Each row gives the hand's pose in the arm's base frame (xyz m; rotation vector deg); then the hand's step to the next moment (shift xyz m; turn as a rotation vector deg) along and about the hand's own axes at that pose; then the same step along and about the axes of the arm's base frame.
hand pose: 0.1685 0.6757 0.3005 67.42 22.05 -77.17
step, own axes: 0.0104 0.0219 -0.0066 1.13 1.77 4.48
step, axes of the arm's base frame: 0.0246 -0.0046 -0.0017 0.11 -4.62 1.76
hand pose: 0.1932 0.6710 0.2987 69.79 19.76 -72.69
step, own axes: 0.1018 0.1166 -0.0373 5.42 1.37 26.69
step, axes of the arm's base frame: 0.1490 -0.0435 -0.0355 -7.62 -25.25 6.93
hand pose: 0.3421 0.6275 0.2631 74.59 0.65 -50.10
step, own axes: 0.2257 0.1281 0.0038 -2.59 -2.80 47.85
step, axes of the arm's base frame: 0.2262 -0.1273 0.0012 -25.11 -38.49 13.86
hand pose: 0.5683 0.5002 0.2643 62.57 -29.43 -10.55
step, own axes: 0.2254 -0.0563 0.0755 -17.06 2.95 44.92
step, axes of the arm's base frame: 0.1652 -0.1738 0.0465 -36.87 -27.88 13.45
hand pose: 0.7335 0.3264 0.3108 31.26 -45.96 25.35
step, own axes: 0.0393 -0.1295 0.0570 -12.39 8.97 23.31
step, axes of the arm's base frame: 0.0658 -0.1287 0.0257 -25.50 -9.28 6.39
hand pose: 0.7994 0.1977 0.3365 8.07 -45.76 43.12
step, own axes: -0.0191 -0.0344 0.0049 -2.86 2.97 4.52
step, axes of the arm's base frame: 0.0110 -0.0378 -0.0044 -5.96 -1.15 0.73
